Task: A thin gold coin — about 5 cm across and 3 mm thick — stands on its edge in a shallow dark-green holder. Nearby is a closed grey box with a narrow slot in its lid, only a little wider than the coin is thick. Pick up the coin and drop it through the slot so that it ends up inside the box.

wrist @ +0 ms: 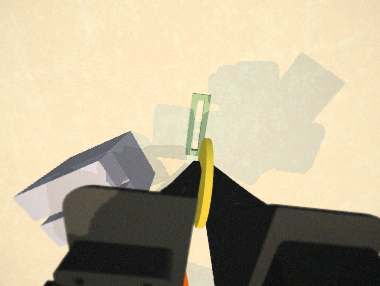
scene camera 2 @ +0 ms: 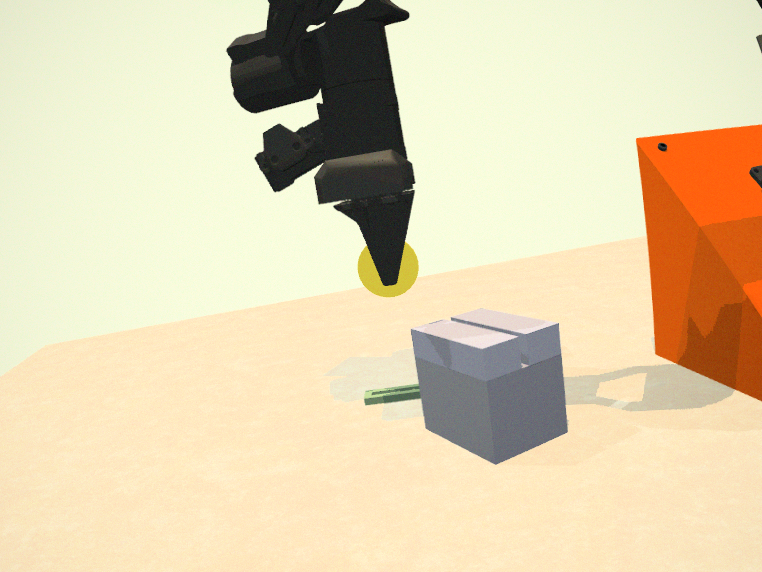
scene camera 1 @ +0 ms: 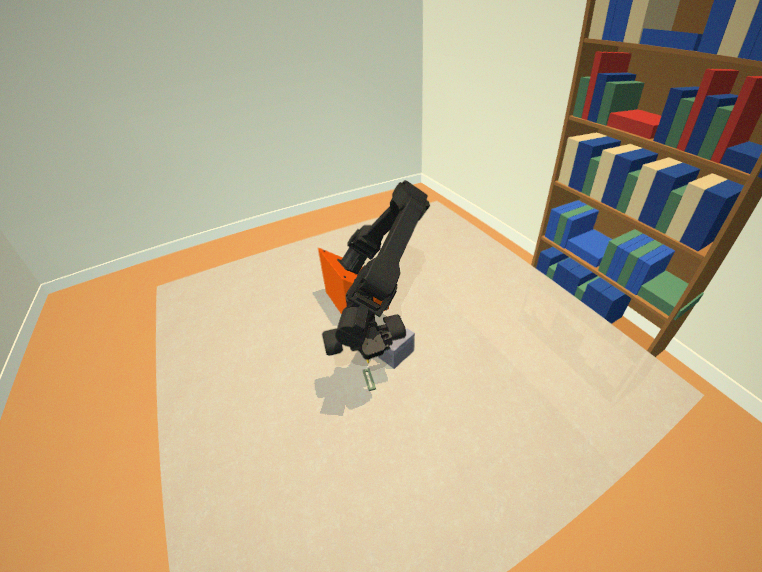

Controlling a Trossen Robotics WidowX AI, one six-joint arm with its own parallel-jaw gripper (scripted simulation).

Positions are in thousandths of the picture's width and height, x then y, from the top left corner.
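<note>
Gripper (scene camera 2: 512,497) (wrist: 528,589) (scene camera 1: 481,625) carrying a coin (scene camera 2: 537,468) (wrist: 543,547).
</note>
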